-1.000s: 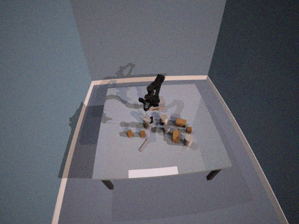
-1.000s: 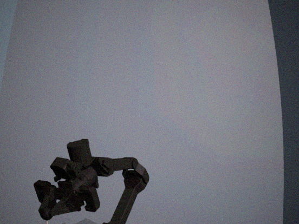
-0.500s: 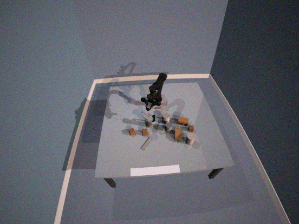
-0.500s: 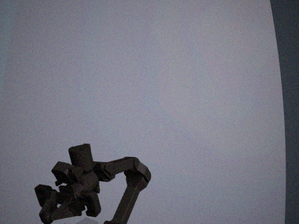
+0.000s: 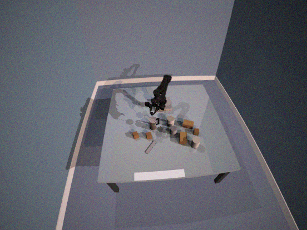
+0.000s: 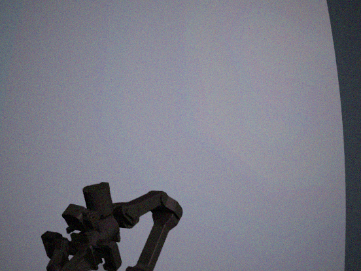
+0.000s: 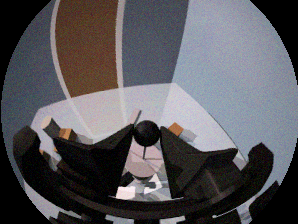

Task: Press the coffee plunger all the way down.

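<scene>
Now: the coffee press 120 mm below my gripper tip, 20 mm to the left of it and 20 mm behind it. From my gripper tip the other things lie so: flat grey bar: 240 mm below, 210 mm ahead, 50 mm to the right.
</scene>
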